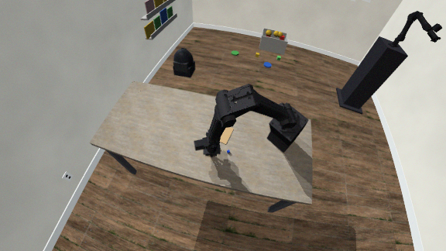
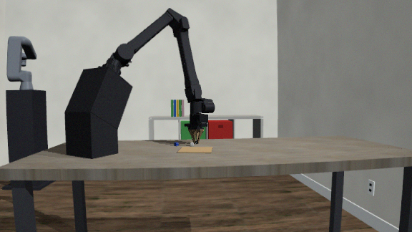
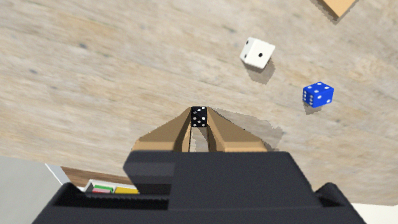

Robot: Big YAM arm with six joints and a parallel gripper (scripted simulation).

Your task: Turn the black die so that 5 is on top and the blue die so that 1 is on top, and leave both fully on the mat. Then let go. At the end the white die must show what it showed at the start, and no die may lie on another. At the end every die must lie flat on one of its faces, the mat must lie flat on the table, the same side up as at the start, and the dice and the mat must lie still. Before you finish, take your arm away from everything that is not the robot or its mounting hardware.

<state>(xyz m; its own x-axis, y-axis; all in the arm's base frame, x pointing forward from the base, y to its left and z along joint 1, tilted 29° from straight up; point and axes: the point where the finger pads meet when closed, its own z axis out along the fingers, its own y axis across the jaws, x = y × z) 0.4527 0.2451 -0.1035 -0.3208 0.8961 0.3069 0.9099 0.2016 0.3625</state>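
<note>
Now: the tan mat 19 cm to the right of my hand and 1 cm below it. The rest, counted from my hand: black die: right at my hand; then blue die: 10 cm behind, 6 cm to the right; then white die: 7 cm to the right, 2 cm behind.
</note>
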